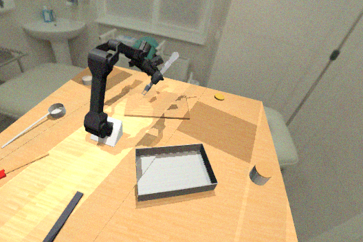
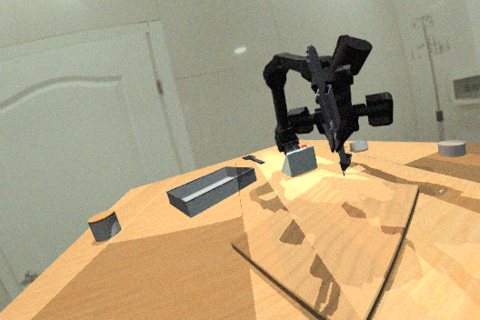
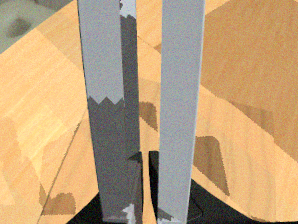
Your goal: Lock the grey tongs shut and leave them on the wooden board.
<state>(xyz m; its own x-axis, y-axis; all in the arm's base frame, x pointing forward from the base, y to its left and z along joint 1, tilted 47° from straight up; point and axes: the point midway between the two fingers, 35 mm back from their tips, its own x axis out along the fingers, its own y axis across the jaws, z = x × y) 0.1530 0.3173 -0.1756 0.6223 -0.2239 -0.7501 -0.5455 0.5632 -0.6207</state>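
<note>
Now: the wooden board 10 mm behind my gripper tip, 40 mm to the right of it and 150 mm below it. The rest, counted from my gripper tip: roasting tin 180 mm ahead, 450 mm to the right, 130 mm below; red-handled tool 420 mm behind, 630 mm to the right, 150 mm below; white cylinder 490 mm behind, 10 mm to the left, 140 mm below.
</note>
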